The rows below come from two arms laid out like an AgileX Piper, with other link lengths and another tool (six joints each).
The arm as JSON. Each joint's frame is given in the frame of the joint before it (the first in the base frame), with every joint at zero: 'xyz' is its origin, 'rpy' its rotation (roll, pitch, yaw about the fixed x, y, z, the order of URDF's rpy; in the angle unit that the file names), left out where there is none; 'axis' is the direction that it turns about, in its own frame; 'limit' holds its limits. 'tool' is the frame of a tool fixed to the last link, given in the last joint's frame.
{
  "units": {
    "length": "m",
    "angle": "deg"
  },
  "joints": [
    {
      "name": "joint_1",
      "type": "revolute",
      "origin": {
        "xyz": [
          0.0,
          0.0,
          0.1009
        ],
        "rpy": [
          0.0,
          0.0,
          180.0
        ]
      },
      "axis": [
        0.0,
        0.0,
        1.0
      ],
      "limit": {
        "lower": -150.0,
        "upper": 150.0
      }
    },
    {
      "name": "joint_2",
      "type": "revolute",
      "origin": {
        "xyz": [
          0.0,
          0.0,
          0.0
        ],
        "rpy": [
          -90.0,
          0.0,
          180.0
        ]
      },
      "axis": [
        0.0,
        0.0,
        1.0
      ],
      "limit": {
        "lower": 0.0,
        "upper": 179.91
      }
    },
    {
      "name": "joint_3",
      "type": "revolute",
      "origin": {
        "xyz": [
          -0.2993,
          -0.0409,
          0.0
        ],
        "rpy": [
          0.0,
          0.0,
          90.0
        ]
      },
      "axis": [
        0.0,
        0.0,
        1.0
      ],
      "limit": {
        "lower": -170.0,
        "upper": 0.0
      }
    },
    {
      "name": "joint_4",
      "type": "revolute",
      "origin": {
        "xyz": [
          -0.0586,
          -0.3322,
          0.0
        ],
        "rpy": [
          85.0,
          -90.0,
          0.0
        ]
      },
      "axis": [
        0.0,
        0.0,
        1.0
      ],
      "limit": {
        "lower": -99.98,
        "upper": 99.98
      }
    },
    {
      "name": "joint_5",
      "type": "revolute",
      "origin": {
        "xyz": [
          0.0,
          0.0,
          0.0
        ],
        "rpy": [
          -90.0,
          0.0,
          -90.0
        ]
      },
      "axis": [
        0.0,
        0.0,
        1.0
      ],
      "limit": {
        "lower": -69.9,
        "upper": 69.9
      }
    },
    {
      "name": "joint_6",
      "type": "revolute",
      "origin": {
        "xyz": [
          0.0,
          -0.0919,
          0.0
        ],
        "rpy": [
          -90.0,
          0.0,
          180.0
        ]
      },
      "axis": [
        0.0,
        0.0,
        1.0
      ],
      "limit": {
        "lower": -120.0,
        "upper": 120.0
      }
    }
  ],
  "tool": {
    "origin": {
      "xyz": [
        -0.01,
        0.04,
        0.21
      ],
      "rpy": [
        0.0,
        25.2,
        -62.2
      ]
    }
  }
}
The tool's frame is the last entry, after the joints.
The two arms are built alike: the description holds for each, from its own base.
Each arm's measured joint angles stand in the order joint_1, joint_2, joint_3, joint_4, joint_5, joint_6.
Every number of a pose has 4 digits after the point.
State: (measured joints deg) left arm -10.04 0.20 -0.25 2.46 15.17 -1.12; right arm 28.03 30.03 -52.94 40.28 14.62 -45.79
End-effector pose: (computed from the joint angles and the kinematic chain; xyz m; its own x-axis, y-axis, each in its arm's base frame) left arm 0.3173 -0.0931 0.1380 -0.2084 0.8352 0.5089 0.0717 -0.5059 0.8596; right arm 0.2940 0.1667 0.5514 -0.9130 0.3771 0.1560 -0.0165 -0.4159 0.9093
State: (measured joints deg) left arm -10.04 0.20 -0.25 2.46 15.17 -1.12; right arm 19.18 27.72 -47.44 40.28 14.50 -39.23
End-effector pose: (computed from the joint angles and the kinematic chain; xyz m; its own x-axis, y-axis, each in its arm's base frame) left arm 0.3173 -0.0931 0.1380 -0.2084 0.8352 0.5089 0.0717 -0.5059 0.8596; right arm 0.3230 0.1223 0.5051 -0.8350 0.4718 0.2833 0.0259 -0.4805 0.8766
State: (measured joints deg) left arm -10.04 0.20 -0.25 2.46 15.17 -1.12; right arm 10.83 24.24 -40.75 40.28 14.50 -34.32
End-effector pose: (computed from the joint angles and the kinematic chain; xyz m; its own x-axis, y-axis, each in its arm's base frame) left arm 0.3173 -0.0931 0.1380 -0.2084 0.8352 0.5089 0.0717 -0.5059 0.8596; right arm 0.3393 0.0755 0.4531 -0.7395 0.5521 0.3852 0.0372 -0.5378 0.8422
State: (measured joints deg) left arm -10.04 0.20 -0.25 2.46 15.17 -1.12; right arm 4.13 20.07 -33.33 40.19 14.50 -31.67
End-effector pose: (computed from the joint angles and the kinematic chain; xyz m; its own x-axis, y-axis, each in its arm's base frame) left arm 0.3173 -0.0931 0.1380 -0.2084 0.8352 0.5089 0.0717 -0.5059 0.8596; right arm 0.3448 0.0359 0.3977 -0.6458 0.6141 0.4537 0.0336 -0.5709 0.8204
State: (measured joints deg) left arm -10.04 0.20 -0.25 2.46 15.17 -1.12; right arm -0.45 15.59 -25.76 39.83 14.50 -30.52
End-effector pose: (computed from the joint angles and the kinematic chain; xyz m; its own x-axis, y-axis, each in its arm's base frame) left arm 0.3173 -0.0931 0.1380 -0.2084 0.8352 0.5089 0.0717 -0.5059 0.8596; right arm 0.3439 0.0081 0.3422 -0.5676 0.6569 0.4962 0.0345 -0.5833 0.8116
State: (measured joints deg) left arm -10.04 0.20 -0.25 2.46 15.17 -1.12; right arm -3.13 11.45 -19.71 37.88 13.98 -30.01
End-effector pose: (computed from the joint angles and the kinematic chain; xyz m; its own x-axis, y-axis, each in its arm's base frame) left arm 0.3173 -0.0931 0.1380 -0.2084 0.8352 0.5089 0.0717 -0.5059 0.8596; right arm 0.3396 -0.0118 0.3027 -0.5127 0.7003 0.4967 0.0231 -0.5670 0.8234
